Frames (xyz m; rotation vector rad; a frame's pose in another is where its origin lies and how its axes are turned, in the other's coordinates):
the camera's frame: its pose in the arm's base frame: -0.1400 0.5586 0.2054 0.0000 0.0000 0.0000
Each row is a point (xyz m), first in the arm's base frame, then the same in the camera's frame.
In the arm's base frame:
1: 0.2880 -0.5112 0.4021
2: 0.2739 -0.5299 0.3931
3: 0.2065 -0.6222 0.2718
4: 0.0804 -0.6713 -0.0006
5: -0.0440 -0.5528 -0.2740
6: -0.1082 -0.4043 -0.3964
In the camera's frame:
1: 0.4280 -1.0698 0.1967
2: 0.4139 -1.0885 0.1877
3: 0.3465 -1.1808 0.0664
4: 0.2204 -1.2299 -0.2060
5: 0.0960 -1.1114 -0.4794
6: 0.0318 -0.9629 -0.6018

